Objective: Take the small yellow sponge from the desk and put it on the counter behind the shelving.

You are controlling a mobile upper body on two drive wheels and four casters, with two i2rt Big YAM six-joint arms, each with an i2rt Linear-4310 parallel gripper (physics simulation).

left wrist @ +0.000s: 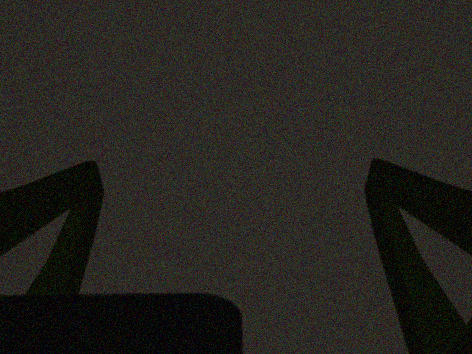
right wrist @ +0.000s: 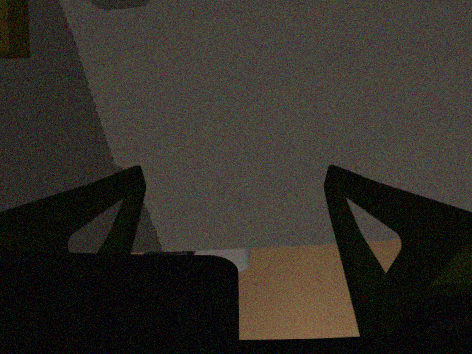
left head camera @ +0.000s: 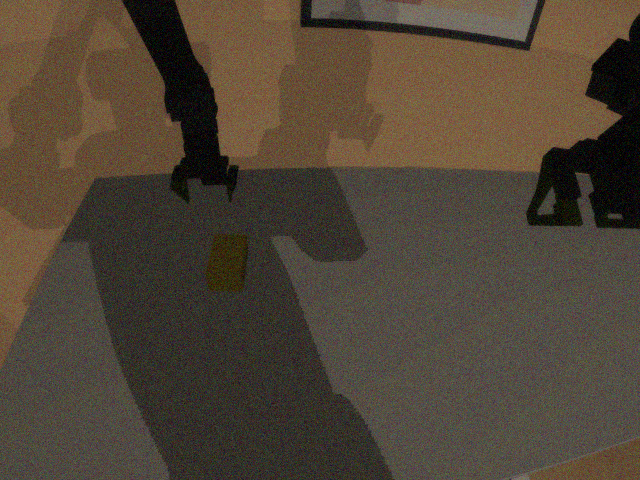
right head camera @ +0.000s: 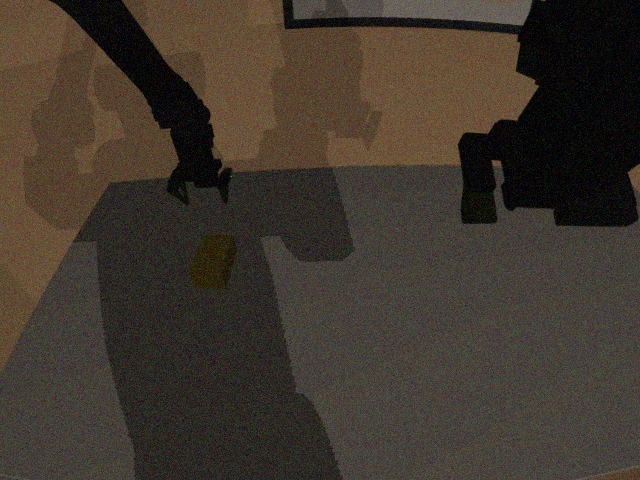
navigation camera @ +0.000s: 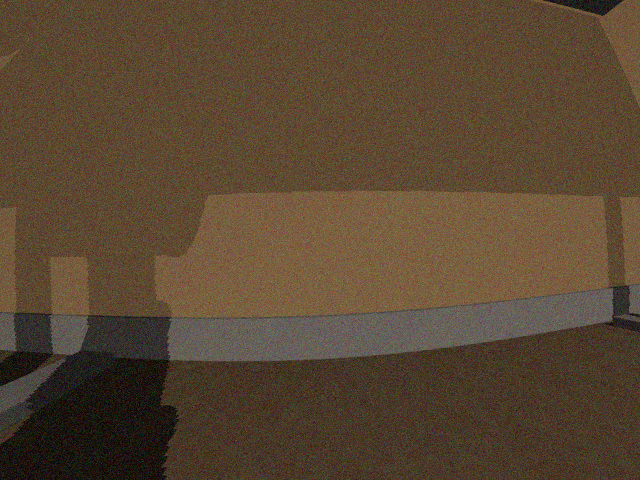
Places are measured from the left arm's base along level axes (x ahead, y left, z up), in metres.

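Where they show: left gripper, between the fingertips: (left wrist: 234, 175) (left head camera: 209, 201) (right head camera: 206, 202); right gripper, between the fingertips: (right wrist: 234, 175) (left head camera: 563, 220) (right head camera: 511, 217).
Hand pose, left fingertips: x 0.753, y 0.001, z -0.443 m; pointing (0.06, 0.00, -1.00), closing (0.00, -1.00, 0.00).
After its pixels a point has its place.
The small yellow sponge (left head camera: 227, 262) {x 0.543, y -0.063, z -0.415 m} (right head camera: 212, 261) {x 0.543, y -0.066, z -0.415 m} lies on the grey desk (left head camera: 454, 320) {x 0.424, y -0.460, z -0.460 m} (right head camera: 439, 320) {x 0.433, y -0.467, z -0.460 m} in the shadowed part; its edge also shows at the top left of the right wrist view (right wrist: 14, 30) {x 0.548, y -0.090, z -0.427 m}. My left gripper (left head camera: 209, 198) {x 0.753, y 0.001, z -0.443 m} (right head camera: 205, 200) {x 0.753, y 0.001, z -0.443 m} (left wrist: 234, 175) {x 0.753, y 0.001, z -0.443 m} is open and empty, above the desk and beyond the sponge in the head views. My right gripper (right wrist: 234, 175) {x 0.336, y -0.452, z -0.141 m} is open and empty, above the desk, far to the right of the sponge. In the left wrist view the sponge does not show. The counter and the shelving do not show in these views.
A dark-framed picture (left head camera: 413, 32) {x 0.901, y -0.445, z -0.098 m} (right head camera: 403, 22) {x 0.902, y -0.450, z -0.092 m} shows past the desk's far edge. A pale baseboard (navigation camera: 310, 338) {x 0.908, y -0.234, z -1.365 m} runs along the tan wall (navigation camera: 387, 248) {x 0.924, y -0.400, z -1.189 m} in the navigation view. Large shadows of the arms fall across the desk and the surface beyond.
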